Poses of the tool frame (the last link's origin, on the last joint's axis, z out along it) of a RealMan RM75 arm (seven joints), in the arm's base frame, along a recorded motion.
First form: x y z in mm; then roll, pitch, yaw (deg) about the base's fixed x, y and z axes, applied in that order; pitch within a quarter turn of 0, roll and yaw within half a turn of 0.
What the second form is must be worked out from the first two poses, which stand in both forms.
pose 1, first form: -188.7 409.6 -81.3 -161.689 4.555 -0.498
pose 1, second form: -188.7 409.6 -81.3 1.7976 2.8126 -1.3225
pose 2, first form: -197.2 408.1 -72.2 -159.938 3.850 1.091
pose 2, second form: -197.2 408.1 -72.2 1.7717 2.7853 -1.3771
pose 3, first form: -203.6 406.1 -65.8 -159.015 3.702 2.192
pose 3, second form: -203.6 406.1 -65.8 1.7758 2.7699 -1.3921
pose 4, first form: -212.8 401.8 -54.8 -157.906 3.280 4.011
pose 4, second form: -212.8 401.8 -54.8 1.7808 2.7520 -1.4196
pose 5, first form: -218.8 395.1 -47.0 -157.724 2.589 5.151
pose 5, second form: -218.8 395.1 -47.0 1.7705 2.7503 -1.4521
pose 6, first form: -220.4 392.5 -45.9 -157.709 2.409 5.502
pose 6, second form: -220.4 392.5 -45.9 1.7690 2.7504 -1.4603
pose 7, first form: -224.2 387.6 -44.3 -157.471 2.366 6.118
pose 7, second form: -224.2 387.6 -44.3 1.7768 2.7463 -1.4634
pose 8, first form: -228.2 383.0 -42.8 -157.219 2.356 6.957
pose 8, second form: -228.2 383.0 -42.8 1.7898 2.7420 -1.4649
